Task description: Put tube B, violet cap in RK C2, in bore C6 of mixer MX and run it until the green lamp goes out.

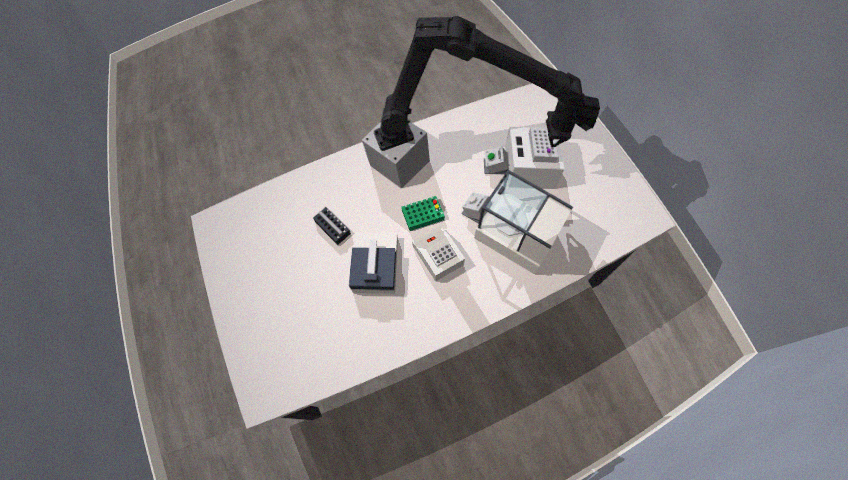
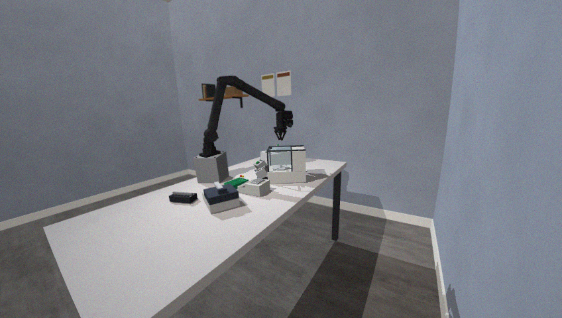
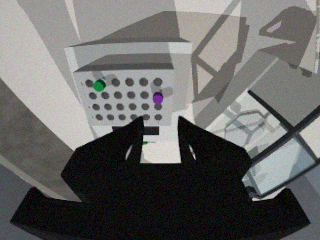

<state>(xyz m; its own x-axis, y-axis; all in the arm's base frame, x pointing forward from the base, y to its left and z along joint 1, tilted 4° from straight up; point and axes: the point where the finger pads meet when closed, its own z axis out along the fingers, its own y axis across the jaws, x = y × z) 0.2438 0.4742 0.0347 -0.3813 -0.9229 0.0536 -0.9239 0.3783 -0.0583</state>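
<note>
Now: hand 17 cm above the green start key, 15 cm to the left of it and 12 cm past it. The rest, counted from my hand: violet-capped tube B 8 cm below; grey bore block 8 cm below, 5 cm behind, 1 cm to the left; red-capped tube 41 cm to the right, 21 cm below, 2 cm behind.
</note>
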